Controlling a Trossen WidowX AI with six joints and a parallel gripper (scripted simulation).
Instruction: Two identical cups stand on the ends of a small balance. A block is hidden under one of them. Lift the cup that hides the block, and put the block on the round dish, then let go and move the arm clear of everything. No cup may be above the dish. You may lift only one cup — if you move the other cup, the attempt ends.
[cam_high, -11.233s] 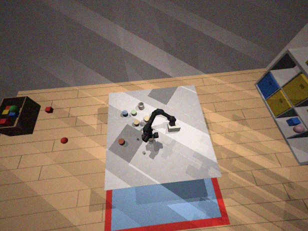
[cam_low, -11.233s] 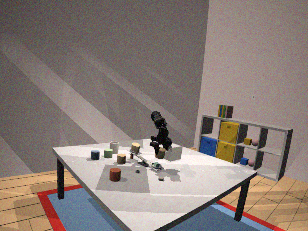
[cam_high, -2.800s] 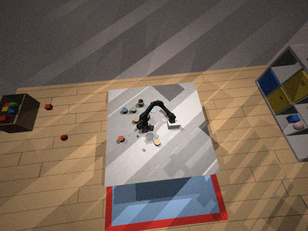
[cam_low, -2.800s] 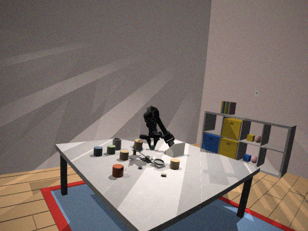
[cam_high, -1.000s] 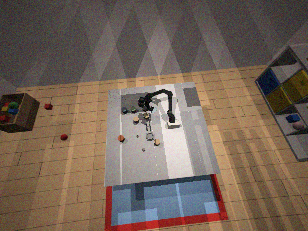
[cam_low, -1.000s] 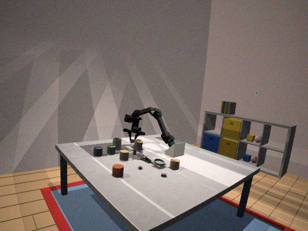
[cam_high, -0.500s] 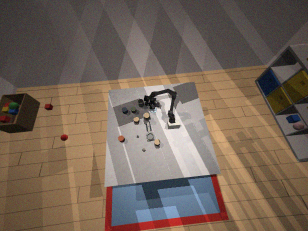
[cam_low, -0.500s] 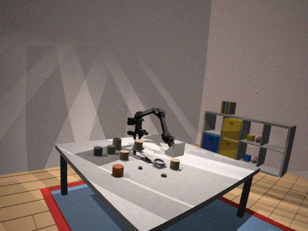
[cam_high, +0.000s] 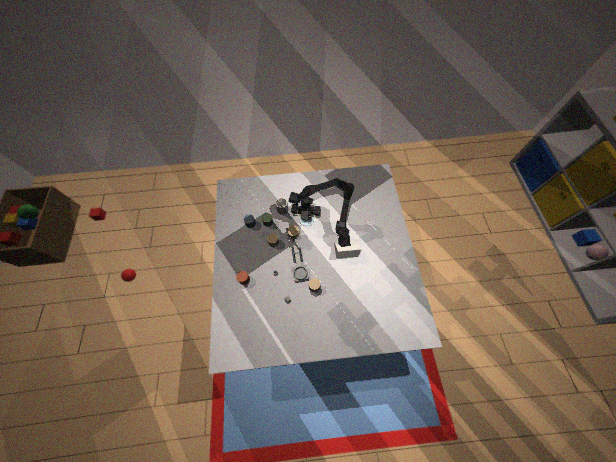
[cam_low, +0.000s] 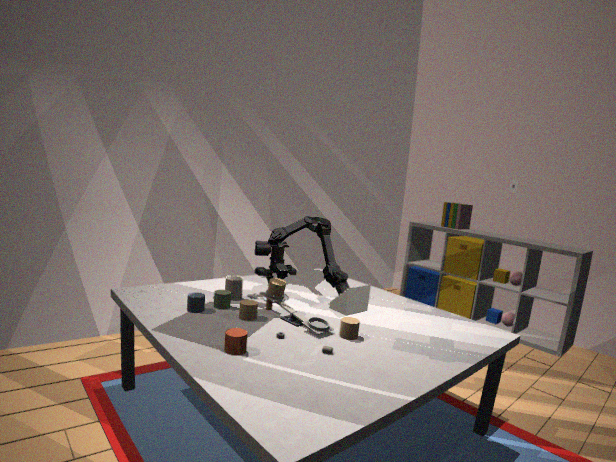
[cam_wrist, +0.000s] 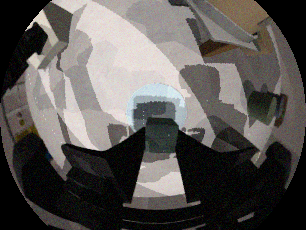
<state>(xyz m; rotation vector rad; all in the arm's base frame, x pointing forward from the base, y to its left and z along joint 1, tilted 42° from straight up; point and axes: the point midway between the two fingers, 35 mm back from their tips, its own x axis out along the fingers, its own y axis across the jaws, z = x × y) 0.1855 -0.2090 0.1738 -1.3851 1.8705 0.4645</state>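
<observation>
Now: the grey-green block right at my gripper tip. The rest, counted from my gripper tip: small balance: 240 mm to the left, 130 mm ahead, 30 mm below; then green cup: 260 mm ahead, 70 mm to the right, 20 mm below; then blue cup: 360 mm ahead, 60 mm to the right, 20 mm below.
</observation>
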